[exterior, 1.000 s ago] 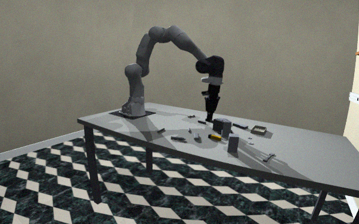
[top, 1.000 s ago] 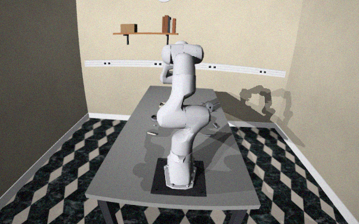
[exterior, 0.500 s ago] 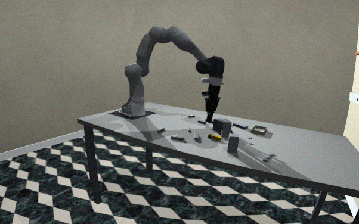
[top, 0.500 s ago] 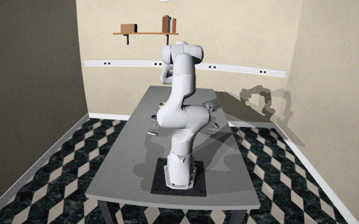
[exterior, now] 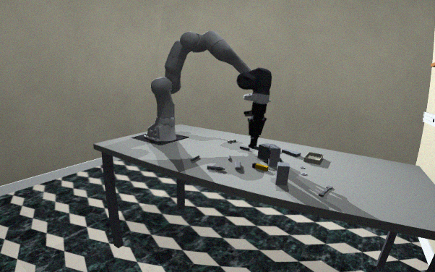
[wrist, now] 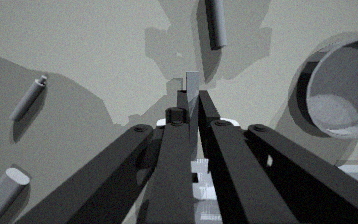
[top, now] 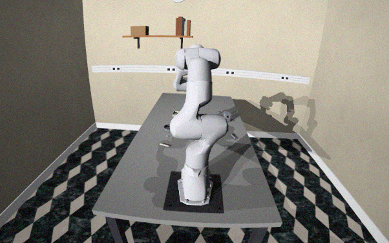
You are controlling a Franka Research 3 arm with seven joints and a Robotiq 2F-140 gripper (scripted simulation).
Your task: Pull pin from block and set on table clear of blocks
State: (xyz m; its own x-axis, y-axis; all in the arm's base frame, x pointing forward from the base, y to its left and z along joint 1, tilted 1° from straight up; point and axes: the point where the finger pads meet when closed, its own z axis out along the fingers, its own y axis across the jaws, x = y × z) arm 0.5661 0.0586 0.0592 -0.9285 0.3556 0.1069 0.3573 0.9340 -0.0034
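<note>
Now: hand 70 mm past the grey rod, 50 mm to the right of it and 60 mm above it. Also, from my hand: round dish 40 mm ahead, 160 mm to the left, 60 mm below; then grey square pin 10 mm ahead, 30 mm below; then grey block 80 mm ahead, 30 mm to the right, 30 mm below.
</note>
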